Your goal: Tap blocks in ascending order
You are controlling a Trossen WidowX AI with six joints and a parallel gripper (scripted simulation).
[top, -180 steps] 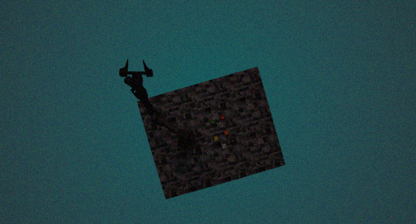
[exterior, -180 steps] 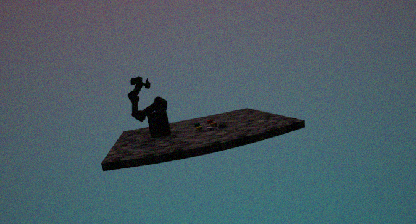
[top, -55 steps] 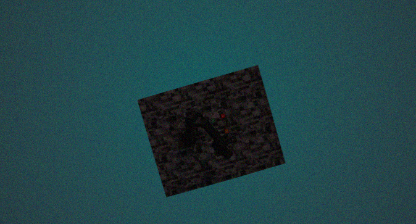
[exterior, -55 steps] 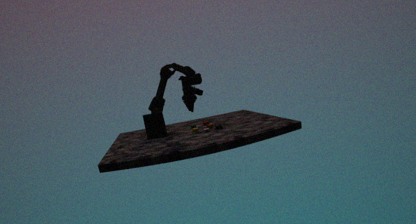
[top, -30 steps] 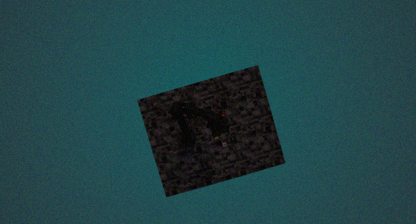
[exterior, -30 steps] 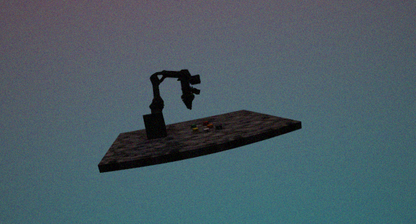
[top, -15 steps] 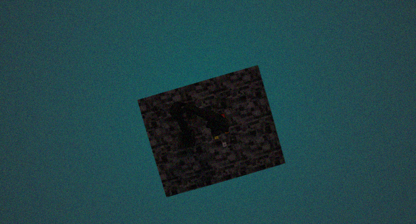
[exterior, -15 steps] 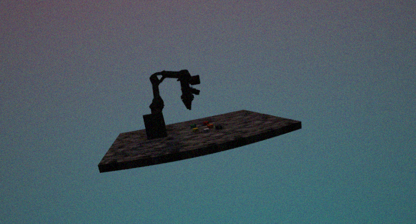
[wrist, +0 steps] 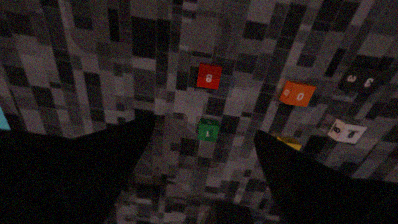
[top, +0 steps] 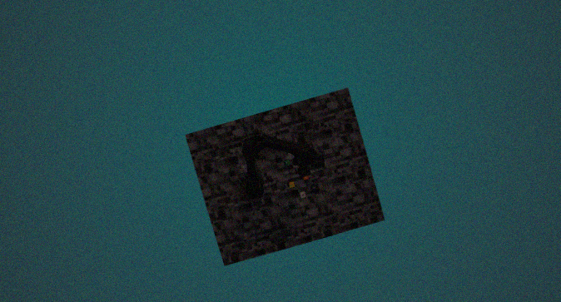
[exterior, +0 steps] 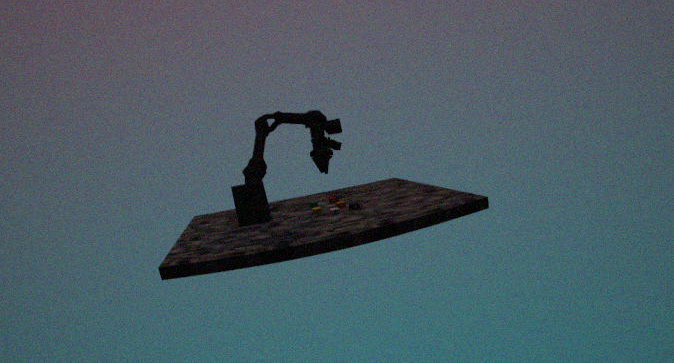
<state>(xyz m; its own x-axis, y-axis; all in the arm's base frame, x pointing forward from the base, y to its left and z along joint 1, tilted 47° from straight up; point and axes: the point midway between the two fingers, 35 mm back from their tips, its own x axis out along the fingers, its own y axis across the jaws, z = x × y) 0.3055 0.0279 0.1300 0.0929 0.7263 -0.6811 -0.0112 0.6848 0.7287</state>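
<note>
Right now my gripper tip is 2 cm short of the orange block, 14 cm to the left of it and 12 cm above it. The rest, counted from my gripper tip: yellow block: 8 cm behind, 16 cm to the right, 12 cm below; then red block: 2 cm ahead, 12 cm below; then green block: 7 cm behind, 2 cm to the right, 12 cm below.
</note>
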